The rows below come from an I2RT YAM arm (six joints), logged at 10 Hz.
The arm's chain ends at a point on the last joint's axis. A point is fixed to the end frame.
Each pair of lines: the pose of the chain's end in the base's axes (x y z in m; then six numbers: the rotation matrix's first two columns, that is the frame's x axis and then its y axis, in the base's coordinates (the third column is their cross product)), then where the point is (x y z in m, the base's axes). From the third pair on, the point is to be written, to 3 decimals.
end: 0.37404 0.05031 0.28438 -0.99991 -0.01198 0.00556 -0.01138 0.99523 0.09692
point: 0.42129 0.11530 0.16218
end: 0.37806 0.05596 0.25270 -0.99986 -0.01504 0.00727 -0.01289 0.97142 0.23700
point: 0.42472 0.13772 0.14078
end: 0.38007 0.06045 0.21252 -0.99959 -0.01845 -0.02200 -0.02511 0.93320 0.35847
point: 0.429 0.156 0.113
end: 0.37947 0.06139 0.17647 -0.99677 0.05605 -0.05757 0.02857 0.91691 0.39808
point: 0.439 0.157 0.083
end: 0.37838 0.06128 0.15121 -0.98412 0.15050 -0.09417 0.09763 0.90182 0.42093
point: 0.450 0.153 0.063
